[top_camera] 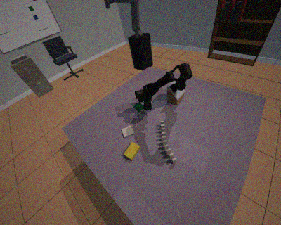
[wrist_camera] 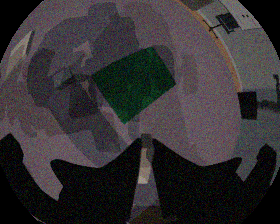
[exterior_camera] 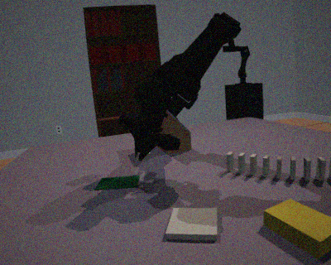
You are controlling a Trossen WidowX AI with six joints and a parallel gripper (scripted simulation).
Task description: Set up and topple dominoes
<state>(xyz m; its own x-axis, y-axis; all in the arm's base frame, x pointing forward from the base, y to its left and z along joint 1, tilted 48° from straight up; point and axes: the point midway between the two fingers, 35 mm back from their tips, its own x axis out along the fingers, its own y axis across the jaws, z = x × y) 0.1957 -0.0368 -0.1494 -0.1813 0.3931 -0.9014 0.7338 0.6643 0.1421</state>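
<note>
Right now my gripper tip is 6 cm to the left of the flat green tile, 4 cm short of it and 4 cm above it. From my gripper tip the other things lie so: flat white tile 29 cm ahead, 5 cm to the left, 4 cm below; yellow block 39 cm ahead, 20 cm to the left, 3 cm below; small grey piece 11 cm ahead, 3 cm below, 1 cm to the left.
</note>
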